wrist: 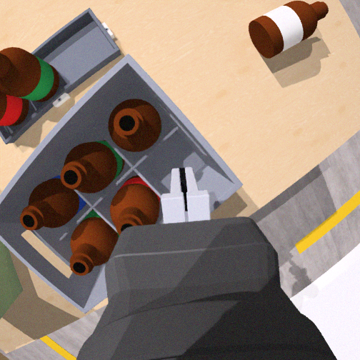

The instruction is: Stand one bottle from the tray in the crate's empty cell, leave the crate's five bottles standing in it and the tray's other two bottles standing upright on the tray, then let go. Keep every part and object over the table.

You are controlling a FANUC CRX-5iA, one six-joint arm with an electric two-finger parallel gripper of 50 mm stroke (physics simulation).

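Note:
A brown bottle with a white label [286, 28] lies on its side on the table at the upper right, outside the crate. The grey crate [182, 131] holds five brown bottles: one at the top [135, 125], one with a green label [92, 167], one with a blue label [54, 202], one with a red label [134, 204] and one at the bottom [94, 244]. The crate's right cell holds no bottle. My gripper [182, 180] is shut and empty, over that cell. In the grey tray [105, 62], a green-labelled bottle [30, 75] and a red-labelled bottle [12, 109] stand at the left edge, partly cut off.
The wooden table's [215, 65] edge runs along the right and bottom, with grey floor and a yellow line [327, 222] beyond. A green object [7, 280] is partly in view at the lower left. The tray is close to the crate's upper left wall.

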